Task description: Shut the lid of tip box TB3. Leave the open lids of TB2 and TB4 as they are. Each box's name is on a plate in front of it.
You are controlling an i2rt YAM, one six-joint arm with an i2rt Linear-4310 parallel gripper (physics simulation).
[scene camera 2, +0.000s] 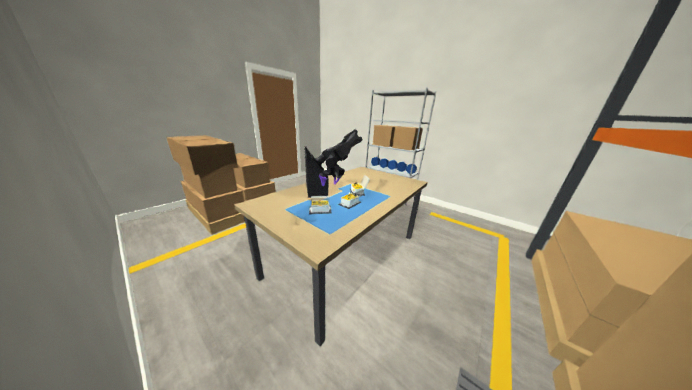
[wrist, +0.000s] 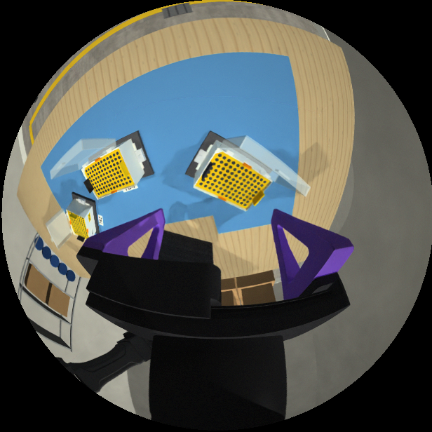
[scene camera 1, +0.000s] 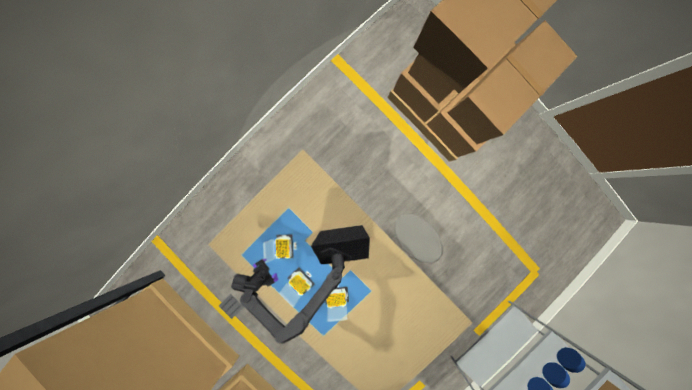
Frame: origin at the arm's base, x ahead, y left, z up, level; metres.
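Seen in the pictures: gripper, fingertip midpoint: [scene camera 2: 329, 185] [scene camera 1: 270, 266]; arm's base at its link origin: [scene camera 2: 317, 162] [scene camera 1: 337, 254].
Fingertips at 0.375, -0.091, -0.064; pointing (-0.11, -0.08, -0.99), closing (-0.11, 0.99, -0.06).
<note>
Offsets run from my fingertips to a thing's top centre, as dx, dy, dz. "spot": to the spot under its first point. Level surfaces: height alone.
The tip box at the mat's near end [scene camera 1: 283, 247] [scene camera 2: 320, 206] [wrist: 232, 179], apparently TB3, holds yellow tip racks. Its clear lid @(spot: +0.011, -0.079, -0.108) [scene camera 1: 269, 249] [wrist: 280, 167] stands open, leaning outward from the back edge. Its name cannot be read. The middle box, apparently TB4 [scene camera 1: 300, 283] [scene camera 2: 350, 200] [wrist: 109, 173], has its lid @(spot: +0.024, +0.246, -0.110) [scene camera 1: 292, 296] [wrist: 82, 152] open. The far box @(-0.199, +0.402, -0.127) [scene camera 1: 337, 298] [scene camera 2: 357, 188] [wrist: 80, 221], apparently TB2, has its lid [scene camera 1: 337, 314] [scene camera 2: 366, 182] [wrist: 58, 229] open. My gripper [scene camera 1: 267, 271] [scene camera 2: 329, 181] [wrist: 217, 214] is open and empty, above the boxes and touching none.
The boxes stand on a blue mat @(dz -0.201) [scene camera 1: 289, 218] [scene camera 2: 330, 224] [wrist: 225, 90] on a wooden table @(dz -0.204) [scene camera 1: 300, 170] [scene camera 2: 270, 205] [wrist: 325, 95]. A black block [scene camera 1: 345, 242] [scene camera 2: 315, 175] stands at the arm's base. The arm's links [scene camera 1: 315, 305] pass over the mat near the middle and far boxes.
</note>
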